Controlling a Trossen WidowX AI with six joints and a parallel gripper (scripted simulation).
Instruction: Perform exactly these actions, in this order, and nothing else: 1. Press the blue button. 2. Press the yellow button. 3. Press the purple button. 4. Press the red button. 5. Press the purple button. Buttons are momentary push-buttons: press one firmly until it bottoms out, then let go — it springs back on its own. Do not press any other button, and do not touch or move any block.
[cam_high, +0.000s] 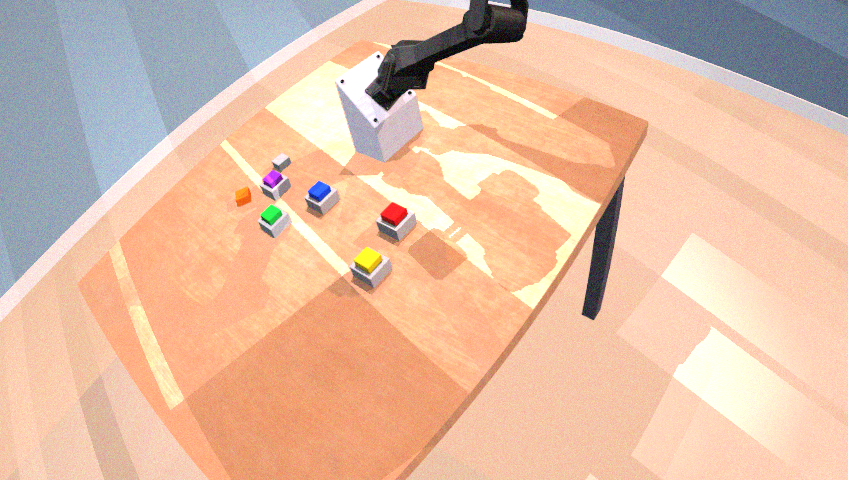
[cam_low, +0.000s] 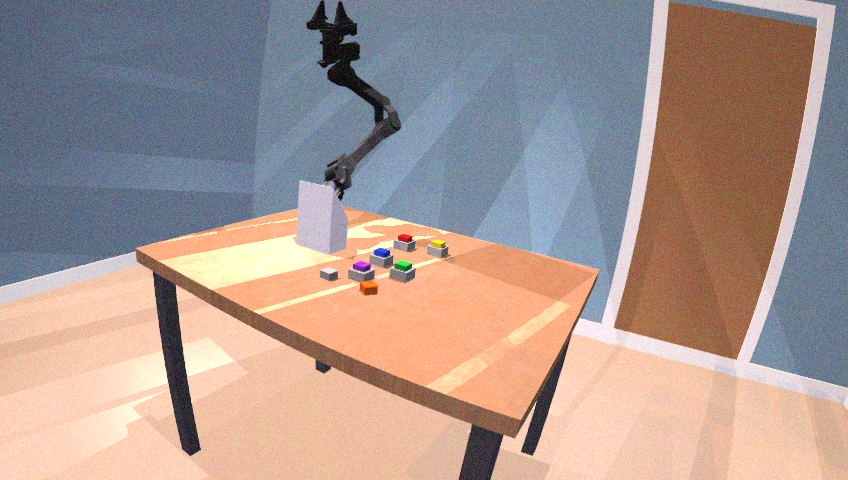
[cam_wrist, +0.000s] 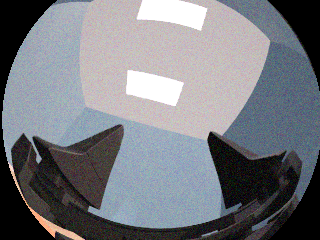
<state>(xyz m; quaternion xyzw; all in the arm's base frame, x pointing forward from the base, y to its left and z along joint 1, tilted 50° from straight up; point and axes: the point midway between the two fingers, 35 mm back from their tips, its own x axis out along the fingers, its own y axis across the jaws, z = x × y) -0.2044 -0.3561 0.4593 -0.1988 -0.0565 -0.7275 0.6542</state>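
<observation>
Now: the blue button 340 mm ahead of my gripper tip, 130 mm to the right of it and 720 mm below it. Also, from my gripper tip: yellow button (430 mm ahead, 50 mm to the left, 720 mm below); then purple button (350 mm ahead, 260 mm to the right, 720 mm below); then red button (330 mm ahead, 40 mm to the left, 720 mm below).
</observation>
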